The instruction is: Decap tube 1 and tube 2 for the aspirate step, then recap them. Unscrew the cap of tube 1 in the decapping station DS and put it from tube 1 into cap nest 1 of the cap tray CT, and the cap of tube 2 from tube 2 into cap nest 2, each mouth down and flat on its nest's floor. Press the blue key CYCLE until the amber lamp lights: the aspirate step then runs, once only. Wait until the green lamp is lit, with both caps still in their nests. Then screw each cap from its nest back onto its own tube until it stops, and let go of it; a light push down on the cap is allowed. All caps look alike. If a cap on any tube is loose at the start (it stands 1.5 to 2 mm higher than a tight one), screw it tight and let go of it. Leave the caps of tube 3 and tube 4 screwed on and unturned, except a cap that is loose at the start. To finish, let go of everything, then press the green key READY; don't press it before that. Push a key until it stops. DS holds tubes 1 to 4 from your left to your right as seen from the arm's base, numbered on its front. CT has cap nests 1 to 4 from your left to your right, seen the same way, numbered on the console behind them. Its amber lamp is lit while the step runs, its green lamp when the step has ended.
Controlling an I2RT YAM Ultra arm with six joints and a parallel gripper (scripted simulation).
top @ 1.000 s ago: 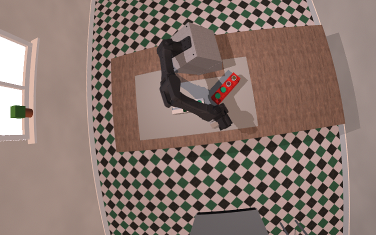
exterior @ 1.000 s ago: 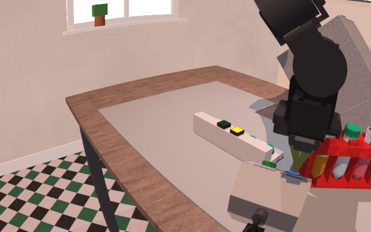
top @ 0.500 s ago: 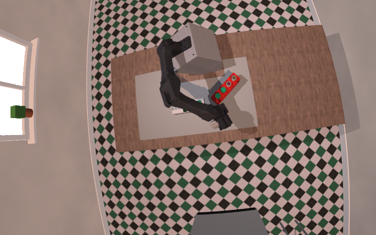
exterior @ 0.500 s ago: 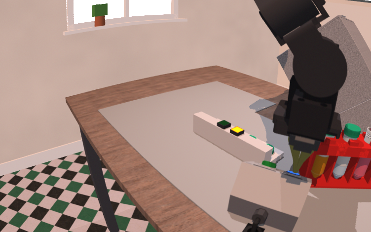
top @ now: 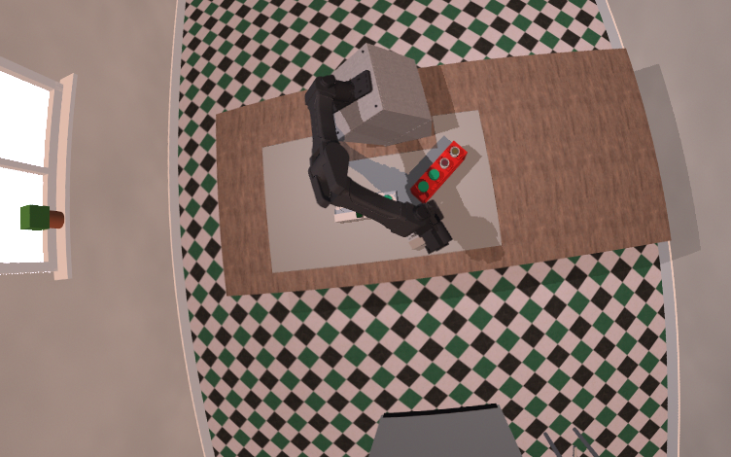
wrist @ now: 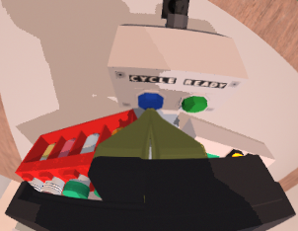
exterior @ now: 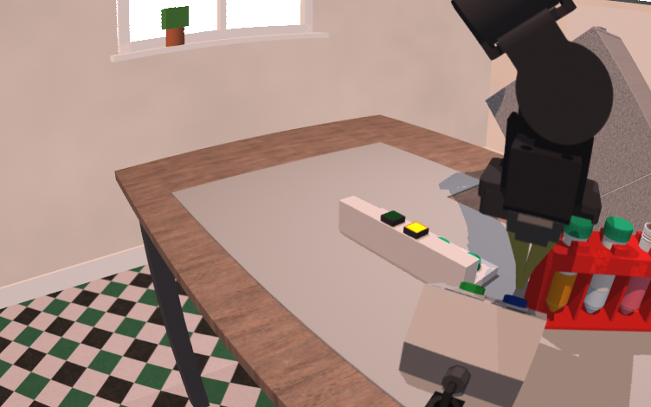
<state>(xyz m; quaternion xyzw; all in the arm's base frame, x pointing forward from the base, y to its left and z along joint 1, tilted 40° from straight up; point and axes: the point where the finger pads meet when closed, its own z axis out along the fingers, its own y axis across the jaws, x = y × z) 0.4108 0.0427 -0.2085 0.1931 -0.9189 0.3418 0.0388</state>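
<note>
My gripper is now 2 cm above the blue key. Round my hand: key box (4 cm below, 2 cm to the right, 2 cm ahead); green key (4 cm to the right, 2 cm below, 2 cm ahead).
</note>
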